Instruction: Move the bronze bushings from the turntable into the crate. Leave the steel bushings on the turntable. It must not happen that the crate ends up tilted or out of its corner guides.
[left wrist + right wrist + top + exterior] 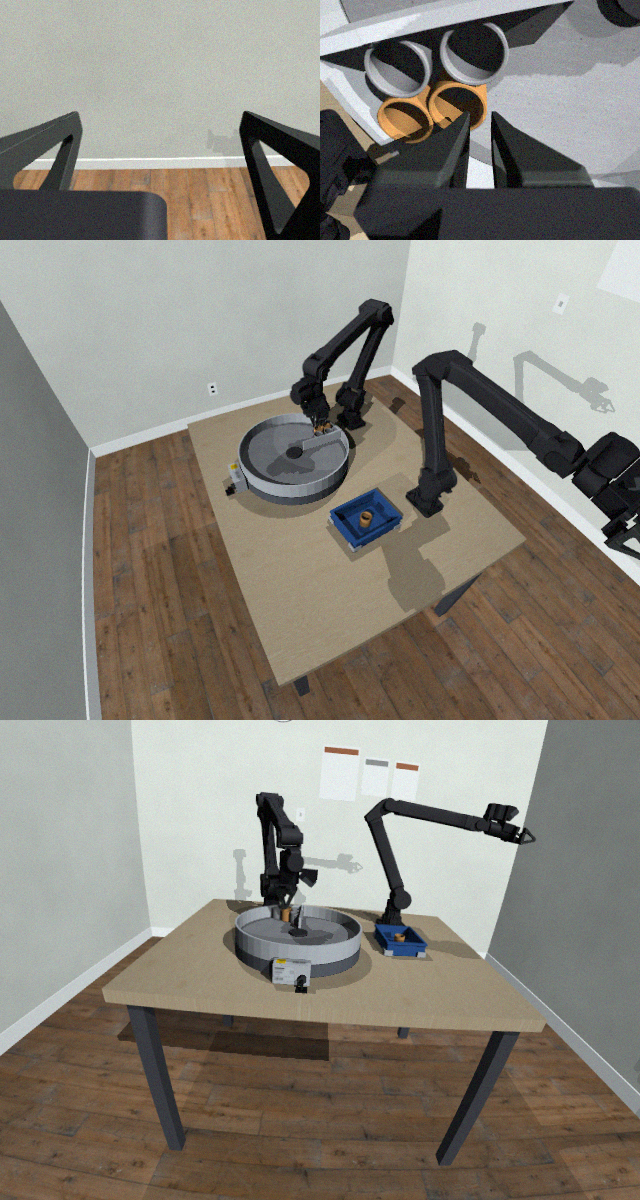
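Right now the blue crate is 20 mm ahead of my right hand, 430 mm to the left of it and 90 mm below it.
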